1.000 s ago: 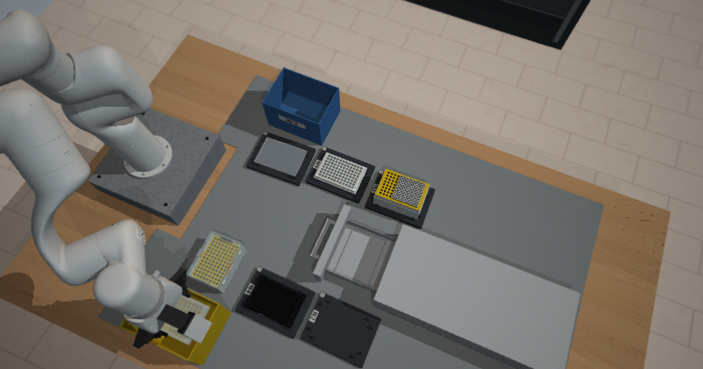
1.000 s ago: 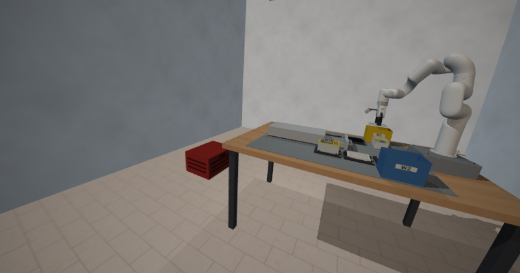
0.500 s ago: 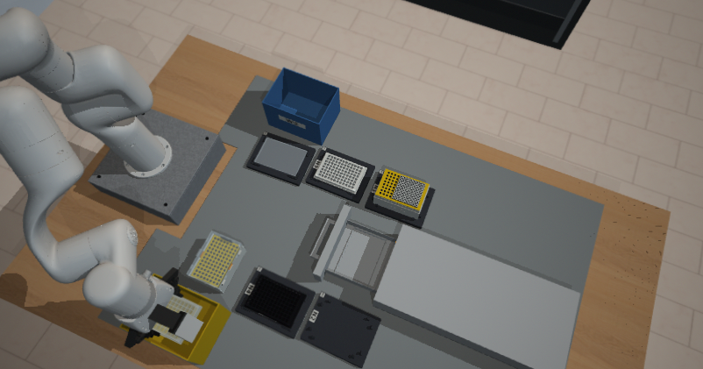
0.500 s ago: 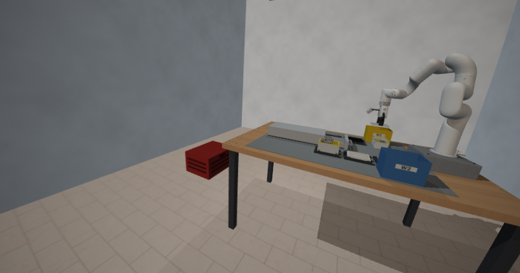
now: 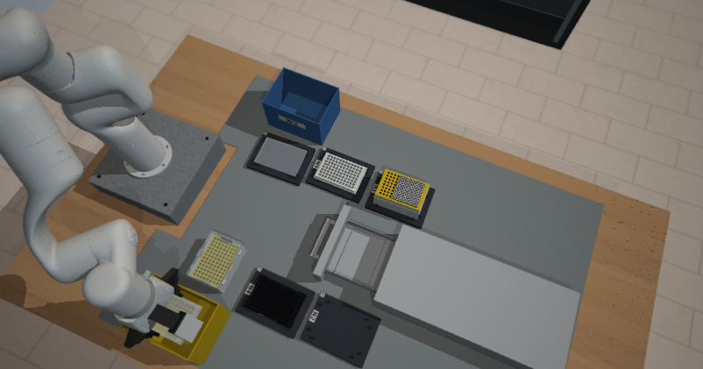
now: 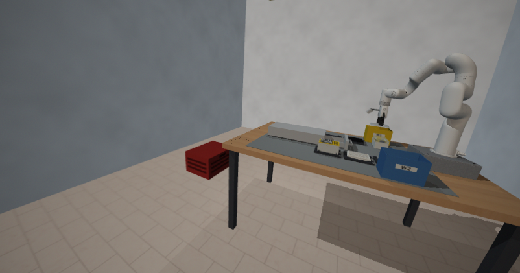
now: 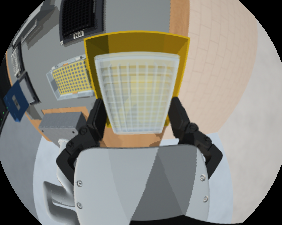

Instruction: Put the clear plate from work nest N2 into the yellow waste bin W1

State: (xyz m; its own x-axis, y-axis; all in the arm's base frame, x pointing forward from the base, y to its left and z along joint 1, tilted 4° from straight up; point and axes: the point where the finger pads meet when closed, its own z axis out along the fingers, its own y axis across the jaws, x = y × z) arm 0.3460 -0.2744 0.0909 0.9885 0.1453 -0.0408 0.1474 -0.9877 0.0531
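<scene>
Now: hand 10 mm above the clear plate. Also, from my hand: black plate: 160 mm ahead, 160 mm to the left, 140 mm below; then drawer: 310 mm ahead, 370 mm to the left, 140 mm below; then yellow waste bin W1: 120 mm below.
</scene>
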